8 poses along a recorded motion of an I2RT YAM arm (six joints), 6.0 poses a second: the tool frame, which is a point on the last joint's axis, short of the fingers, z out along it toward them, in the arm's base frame.
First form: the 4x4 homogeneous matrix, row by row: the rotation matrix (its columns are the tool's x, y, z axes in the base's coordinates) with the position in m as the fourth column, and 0 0 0 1 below. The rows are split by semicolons.
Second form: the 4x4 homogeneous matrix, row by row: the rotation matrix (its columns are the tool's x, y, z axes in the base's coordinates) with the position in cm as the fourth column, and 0 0 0 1 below. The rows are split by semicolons. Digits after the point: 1 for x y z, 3 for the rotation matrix.
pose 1, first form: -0.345 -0.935 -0.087 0.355; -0.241 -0.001 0.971 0.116; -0.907 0.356 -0.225 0.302; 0 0 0 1
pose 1, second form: -0.345 -0.935 -0.087 35.5; -0.241 -0.001 0.971 11.6; -0.907 0.356 -0.225 30.2; 0 0 0 1
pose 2, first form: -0.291 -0.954 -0.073 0.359; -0.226 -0.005 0.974 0.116; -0.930 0.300 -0.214 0.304; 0 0 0 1
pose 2, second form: -0.291 -0.954 -0.073 35.9; -0.226 -0.005 0.974 11.6; -0.930 0.300 -0.214 30.4; 0 0 0 1
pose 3, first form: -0.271 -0.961 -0.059 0.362; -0.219 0.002 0.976 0.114; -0.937 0.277 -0.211 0.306; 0 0 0 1
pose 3, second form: -0.271 -0.961 -0.059 36.2; -0.219 0.002 0.976 11.4; -0.937 0.277 -0.211 30.6; 0 0 0 1
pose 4, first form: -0.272 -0.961 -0.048 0.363; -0.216 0.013 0.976 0.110; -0.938 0.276 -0.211 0.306; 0 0 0 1
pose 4, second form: -0.272 -0.961 -0.048 36.3; -0.216 0.013 0.976 11.0; -0.938 0.276 -0.211 30.6; 0 0 0 1
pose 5, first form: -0.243 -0.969 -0.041 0.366; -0.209 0.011 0.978 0.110; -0.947 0.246 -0.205 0.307; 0 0 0 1
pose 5, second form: -0.243 -0.969 -0.041 36.6; -0.209 0.011 0.978 11.0; -0.947 0.246 -0.205 30.7; 0 0 0 1
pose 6, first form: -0.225 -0.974 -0.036 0.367; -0.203 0.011 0.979 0.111; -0.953 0.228 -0.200 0.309; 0 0 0 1
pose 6, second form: -0.225 -0.974 -0.036 36.7; -0.203 0.011 0.979 11.1; -0.953 0.228 -0.200 30.9; 0 0 0 1
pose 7, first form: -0.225 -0.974 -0.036 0.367; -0.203 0.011 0.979 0.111; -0.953 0.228 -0.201 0.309; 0 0 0 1
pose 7, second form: -0.225 -0.974 -0.036 36.7; -0.203 0.011 0.979 11.1; -0.953 0.228 -0.201 30.9; 0 0 0 1
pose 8, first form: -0.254 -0.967 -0.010 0.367; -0.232 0.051 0.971 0.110; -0.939 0.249 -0.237 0.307; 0 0 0 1
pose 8, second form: -0.254 -0.967 -0.010 36.7; -0.232 0.051 0.971 11.0; -0.939 0.249 -0.237 30.7; 0 0 0 1
